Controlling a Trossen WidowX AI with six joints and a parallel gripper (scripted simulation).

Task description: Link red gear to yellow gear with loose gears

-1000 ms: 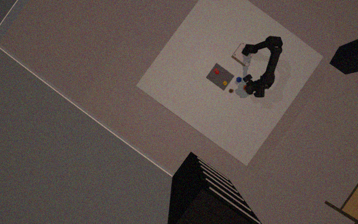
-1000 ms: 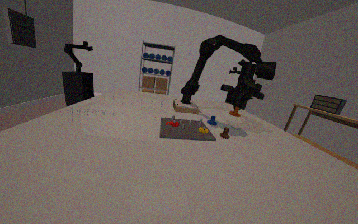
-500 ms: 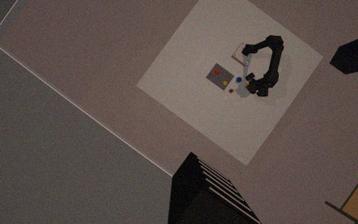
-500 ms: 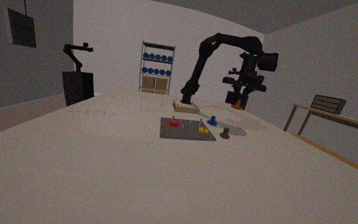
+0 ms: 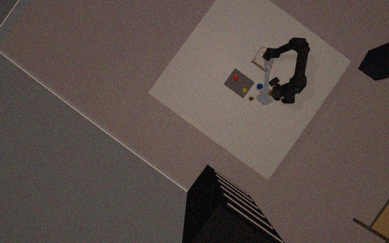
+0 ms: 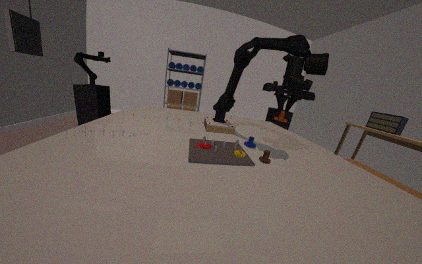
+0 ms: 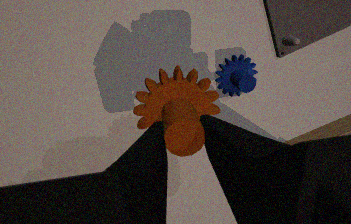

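Now: the red gear 28 cm to the right of my gripper tip and 15 cm below it. Round my gripper tip: brown gear: 15 cm below, 8 cm to the right, 7 cm ahead; orange gear: 1 cm below; blue gear: 15 cm below, 7 cm to the right, 6 cm behind.
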